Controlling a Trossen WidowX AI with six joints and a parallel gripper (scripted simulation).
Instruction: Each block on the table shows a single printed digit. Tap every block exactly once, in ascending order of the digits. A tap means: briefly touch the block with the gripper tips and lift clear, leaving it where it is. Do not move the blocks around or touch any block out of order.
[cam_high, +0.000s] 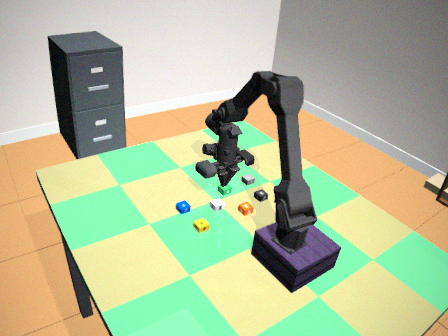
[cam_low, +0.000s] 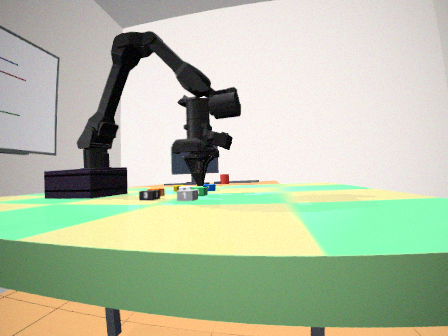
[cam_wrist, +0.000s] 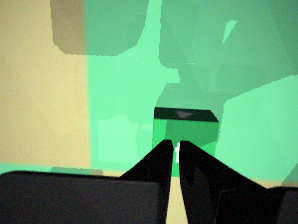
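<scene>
Now: gripper tip 1 cm above the green block. From my gripper tip the other things lie so: dark grey block (10 cm behind, 8 cm to the right, 1 cm below); then orange block (12 cm behind, 1 cm to the left, 1 cm below); then white block (5 cm behind, 7 cm to the left, 1 cm below).
</scene>
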